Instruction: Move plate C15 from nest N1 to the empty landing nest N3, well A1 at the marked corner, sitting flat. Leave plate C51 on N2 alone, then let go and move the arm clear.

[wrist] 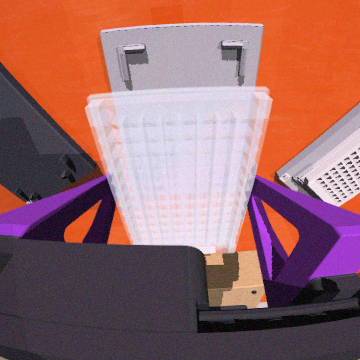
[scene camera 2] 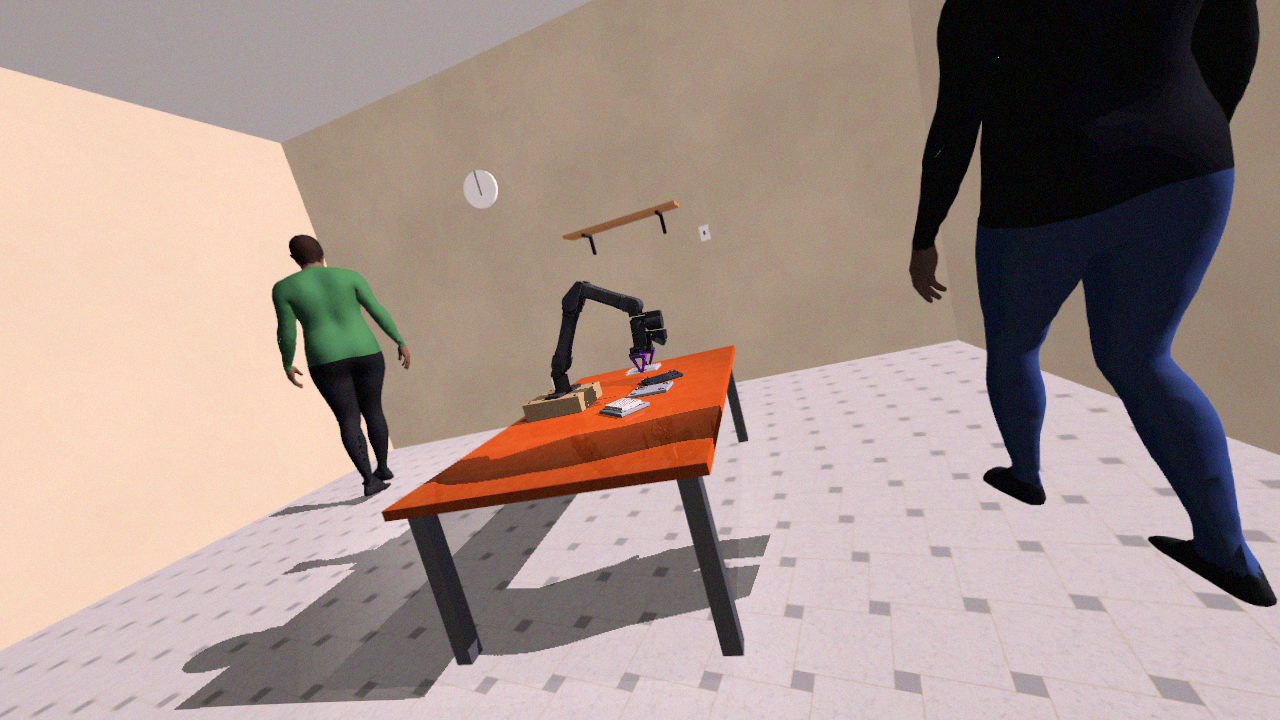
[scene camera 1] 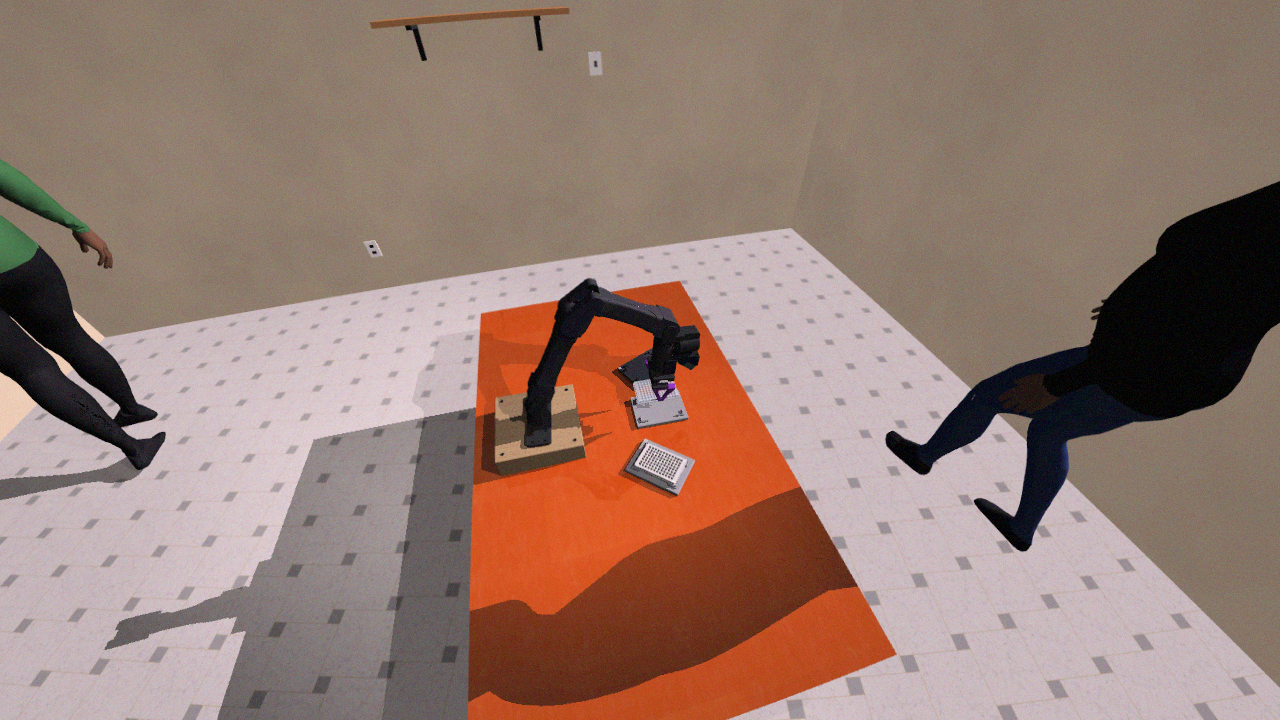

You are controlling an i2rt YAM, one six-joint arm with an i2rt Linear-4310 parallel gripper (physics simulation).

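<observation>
My gripper [scene camera 1: 664,391] [scene camera 2: 641,360] [wrist: 181,180] is shut on the clear plate C15 [scene camera 1: 643,390] [wrist: 175,145], its purple fingers on the plate's two long sides. The plate hangs above the table and partly covers a light grey nest [scene camera 1: 660,414] [scene camera 2: 651,390] [wrist: 182,67] in the wrist view. That nest's visible part is bare, with two corner brackets. A dark nest [scene camera 1: 633,368] [scene camera 2: 662,377] [wrist: 35,155] lies beside it. A white plate [scene camera 1: 660,462] [scene camera 2: 623,405] [wrist: 341,174], apparently C51, sits on another grey nest [wrist: 320,155]. Nest labels and well A1 are not readable.
The orange table [scene camera 1: 537,546] [scene camera 2: 554,452] carries the arm on a wooden base block [scene camera 1: 564,416] [scene camera 2: 547,410] [wrist: 235,292]. A person in blue jeans [scene camera 1: 1047,447] [scene camera 2: 1029,313] stands beyond the right side. A person in green [scene camera 1: 17,232] [scene camera 2: 326,313] stands at the left.
</observation>
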